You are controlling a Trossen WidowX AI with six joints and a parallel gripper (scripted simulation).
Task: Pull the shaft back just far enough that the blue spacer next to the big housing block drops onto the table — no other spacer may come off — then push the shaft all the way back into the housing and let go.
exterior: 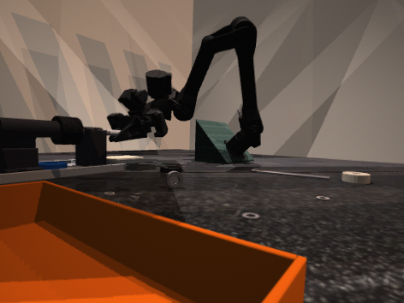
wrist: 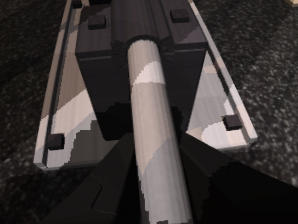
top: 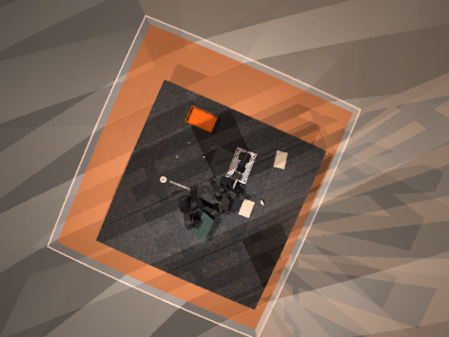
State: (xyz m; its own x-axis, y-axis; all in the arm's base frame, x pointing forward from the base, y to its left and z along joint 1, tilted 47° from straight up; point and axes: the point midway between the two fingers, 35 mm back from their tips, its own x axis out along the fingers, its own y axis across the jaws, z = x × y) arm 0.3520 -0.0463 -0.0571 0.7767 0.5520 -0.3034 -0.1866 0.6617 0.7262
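Right now the grey shaft is 40 mm ahead of my gripper tip, 20 mm above it and 10 mm to the left of it. From my gripper tip the other things lie so: blue spacer 140 mm ahead, 50 mm below, 30 mm to the left; then orange tray 440 mm to the left, 260 mm ahead, 50 mm below; then white disc 450 mm to the left, 250 mm behind, 50 mm below.
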